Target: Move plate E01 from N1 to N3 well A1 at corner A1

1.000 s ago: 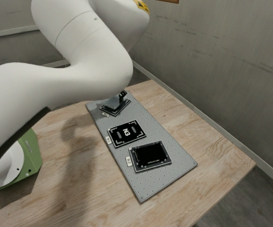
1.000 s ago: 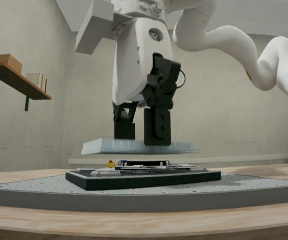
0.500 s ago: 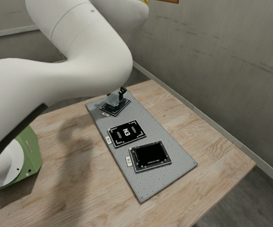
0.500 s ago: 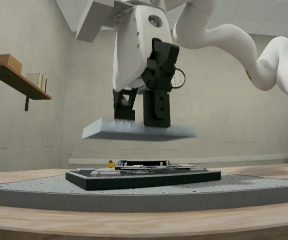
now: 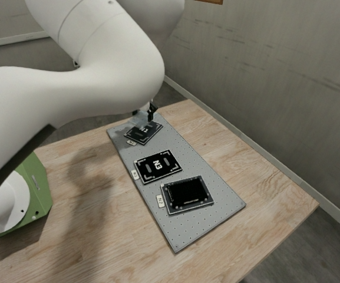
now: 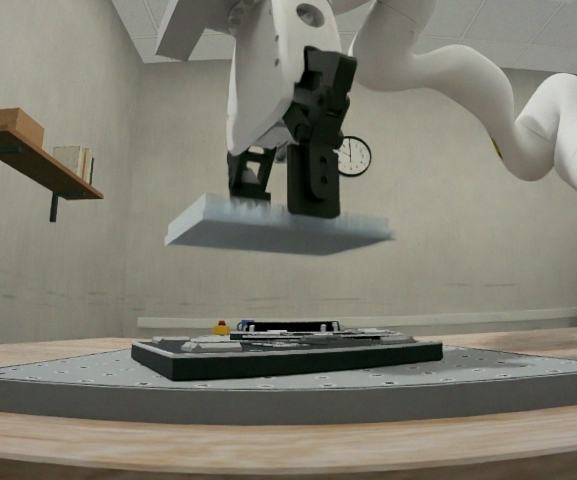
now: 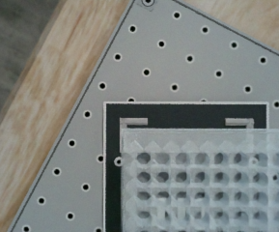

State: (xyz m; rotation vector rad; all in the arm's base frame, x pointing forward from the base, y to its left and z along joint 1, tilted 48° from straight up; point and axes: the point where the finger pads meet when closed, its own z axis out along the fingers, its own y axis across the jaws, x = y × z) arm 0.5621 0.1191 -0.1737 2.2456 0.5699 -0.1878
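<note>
The nest N3 is 50 mm behind my hand, 230 mm to the right of it and 90 mm below it. From my hand the other things lie so: nest N1: 90 mm below; plate E01: 10 mm below; black well plate: 20 mm behind, 390 mm to the right, 80 mm below.
</note>
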